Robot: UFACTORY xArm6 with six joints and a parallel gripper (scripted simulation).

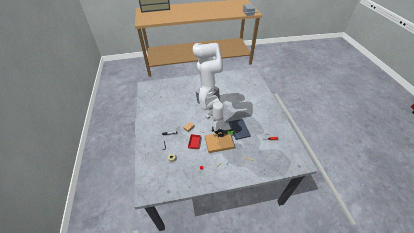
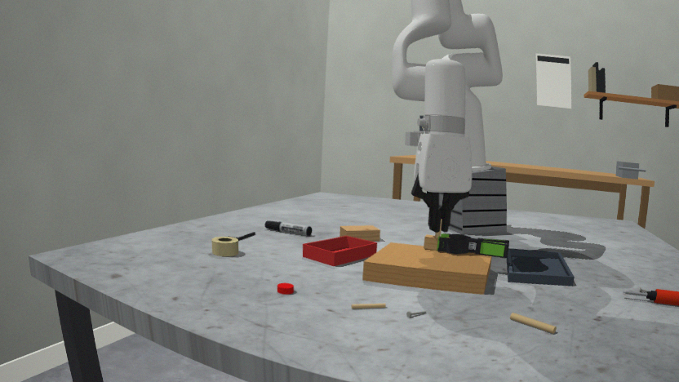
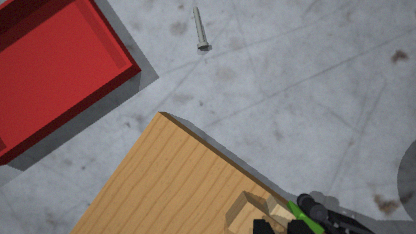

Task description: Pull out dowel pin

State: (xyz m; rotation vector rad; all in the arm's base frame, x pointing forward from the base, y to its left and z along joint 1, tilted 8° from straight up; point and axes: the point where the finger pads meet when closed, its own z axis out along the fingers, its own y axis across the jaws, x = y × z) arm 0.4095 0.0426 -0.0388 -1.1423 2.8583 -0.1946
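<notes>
The dowel pin lies 2 cm below my hand. From my hand the other things lie so: red tray 4 cm ahead, 18 cm to the right, 8 cm below; bench board 5 cm ahead, 1 cm to the left, 6 cm below; wooden block 4 cm below.
</notes>
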